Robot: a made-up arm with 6 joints.
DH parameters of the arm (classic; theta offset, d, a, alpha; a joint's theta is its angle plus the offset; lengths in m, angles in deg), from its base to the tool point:
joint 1: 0 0.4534 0.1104 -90
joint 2: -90 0 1.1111 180
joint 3: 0 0 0.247 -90
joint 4: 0 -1.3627 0 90
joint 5: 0 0 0 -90
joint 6: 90 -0.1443 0 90
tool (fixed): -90 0 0 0
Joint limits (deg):
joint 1: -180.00..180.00
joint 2: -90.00..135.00
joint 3: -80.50..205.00
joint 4: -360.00..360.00
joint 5: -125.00..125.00
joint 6: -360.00..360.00
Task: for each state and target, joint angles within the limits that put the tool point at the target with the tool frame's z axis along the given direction. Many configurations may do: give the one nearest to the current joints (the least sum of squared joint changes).
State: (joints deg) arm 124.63 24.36 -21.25 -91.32 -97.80 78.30
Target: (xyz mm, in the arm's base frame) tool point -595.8 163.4 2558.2 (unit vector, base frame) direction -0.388 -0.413 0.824
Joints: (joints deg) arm 153.36 -16.40 27.07 -67.65 -114.87 41.05
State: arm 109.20 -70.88 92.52 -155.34 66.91 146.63
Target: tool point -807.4 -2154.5 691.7 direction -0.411 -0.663 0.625
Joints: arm 68.31 -88.57 77.00 -159.97 110.81 195.69
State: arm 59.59 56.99 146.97 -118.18 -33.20 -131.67
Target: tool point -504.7 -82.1 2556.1 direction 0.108 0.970 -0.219
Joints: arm 16.23 23.33 146.64 -124.50 -31.55 -137.99
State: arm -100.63 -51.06 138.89 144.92 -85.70 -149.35
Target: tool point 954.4 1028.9 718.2 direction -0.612 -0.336 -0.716
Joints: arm -134.74 -12.13 189.66 131.32 -25.32 -146.28
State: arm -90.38 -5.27 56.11 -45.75 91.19 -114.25
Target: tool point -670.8 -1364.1 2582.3 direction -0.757 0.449 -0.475
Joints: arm -113.74 25.63 61.68 -28.65 69.48 -67.04
